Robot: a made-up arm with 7 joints.
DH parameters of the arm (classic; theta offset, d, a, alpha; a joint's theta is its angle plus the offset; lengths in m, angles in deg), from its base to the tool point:
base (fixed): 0 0.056 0 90
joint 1: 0 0.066 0.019 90
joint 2: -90 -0.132 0.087 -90
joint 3: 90 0.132 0.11 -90
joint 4: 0 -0.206 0.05 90
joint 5: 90 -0.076 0.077 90
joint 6: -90 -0.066 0.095 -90
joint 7: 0 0.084 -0.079 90
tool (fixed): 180 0.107 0 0
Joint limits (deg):
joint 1: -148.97..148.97
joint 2: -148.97..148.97
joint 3: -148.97..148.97
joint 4: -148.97..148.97
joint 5: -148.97..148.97
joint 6: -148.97..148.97
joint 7: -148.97..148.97
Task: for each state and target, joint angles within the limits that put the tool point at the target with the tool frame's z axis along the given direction. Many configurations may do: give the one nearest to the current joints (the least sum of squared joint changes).
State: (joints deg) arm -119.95 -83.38 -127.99 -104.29 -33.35 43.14 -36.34
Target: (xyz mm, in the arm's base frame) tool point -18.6 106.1 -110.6 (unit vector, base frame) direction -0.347 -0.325 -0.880
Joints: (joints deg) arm -107.75 -51.90 -148.97 -125.53 -39.75 62.72 -20.77
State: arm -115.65 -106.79 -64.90 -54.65 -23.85 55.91 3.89
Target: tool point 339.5 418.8 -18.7 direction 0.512 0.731 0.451
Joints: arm -130.18 -53.68 -29.52 -55.44 -73.27 32.25 25.25
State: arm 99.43 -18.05 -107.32 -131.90 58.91 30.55 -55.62
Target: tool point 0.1 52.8 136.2 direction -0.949 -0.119 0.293
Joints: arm 123.54 -20.36 -131.74 -107.46 38.66 38.24 -36.33
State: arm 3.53 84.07 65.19 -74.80 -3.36 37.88 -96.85
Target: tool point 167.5 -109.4 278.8 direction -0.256 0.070 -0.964
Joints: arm -38.77 84.34 33.18 -65.27 -24.74 2.71 -117.73
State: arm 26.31 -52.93 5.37 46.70 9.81 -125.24 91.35
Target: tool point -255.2 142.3 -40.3 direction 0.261 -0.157 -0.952
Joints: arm 16.80 -43.46 -38.30 2.72 -24.66 -78.73 121.91
